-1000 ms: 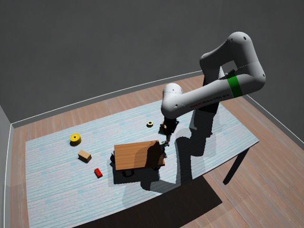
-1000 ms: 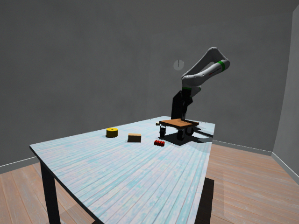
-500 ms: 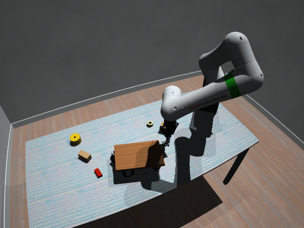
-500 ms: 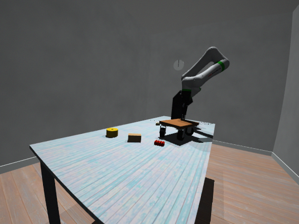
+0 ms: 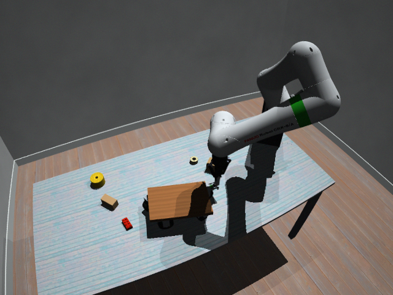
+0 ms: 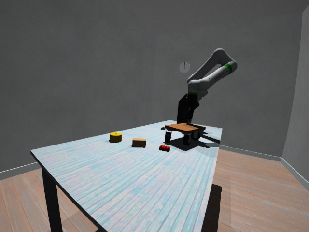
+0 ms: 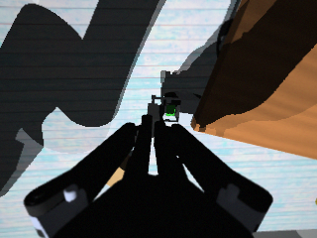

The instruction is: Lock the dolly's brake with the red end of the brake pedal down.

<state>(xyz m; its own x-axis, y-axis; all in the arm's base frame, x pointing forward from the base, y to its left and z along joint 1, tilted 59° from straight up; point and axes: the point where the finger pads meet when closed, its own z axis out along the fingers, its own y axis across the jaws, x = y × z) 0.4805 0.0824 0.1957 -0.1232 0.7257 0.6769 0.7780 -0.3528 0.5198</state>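
My gripper is now 40 mm above the caster brake pedal and 10 mm short of it. From my hand the other things lie so: red brick (500 mm ahead, 110 mm below, 100 mm to the left); then yellow spool (670 mm ahead, 230 mm to the right, 100 mm below); then tan cube (200 mm to the right, 100 mm below, 40 mm behind).
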